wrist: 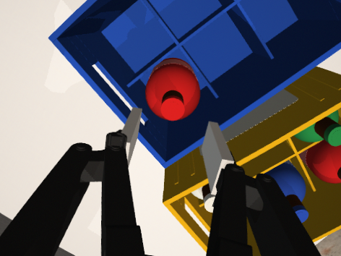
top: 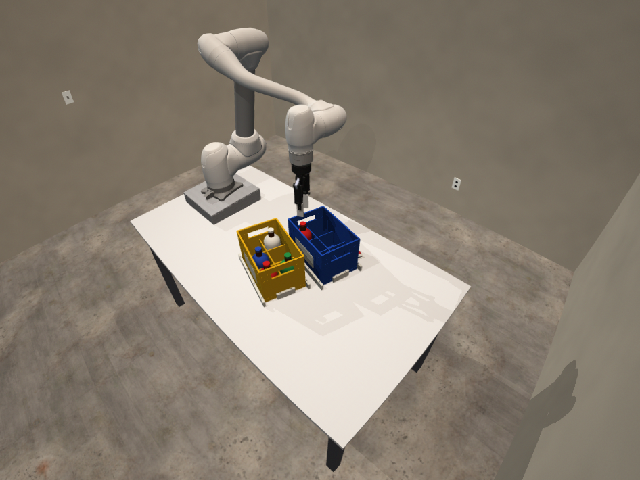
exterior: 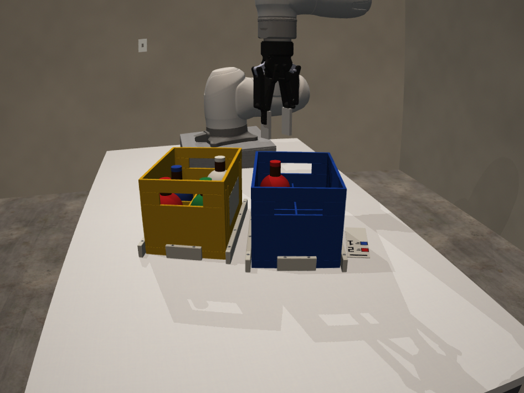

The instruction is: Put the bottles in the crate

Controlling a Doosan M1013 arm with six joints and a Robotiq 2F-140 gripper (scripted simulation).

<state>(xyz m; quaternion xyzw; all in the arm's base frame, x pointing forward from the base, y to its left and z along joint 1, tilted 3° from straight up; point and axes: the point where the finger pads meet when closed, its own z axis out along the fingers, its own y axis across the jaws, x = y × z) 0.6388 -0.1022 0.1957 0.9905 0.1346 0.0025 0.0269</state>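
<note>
My hand is 19 cm to the left of the green bottle, 17 cm above it and 6 cm short of it. From my hand the other things lie so: white-label bottle 17 cm below, 11 cm to the right, 9 cm behind; yellow crate 19 cm to the right, 17 cm below, 4 cm behind; blue crate 17 cm below, 10 cm ahead.
</note>
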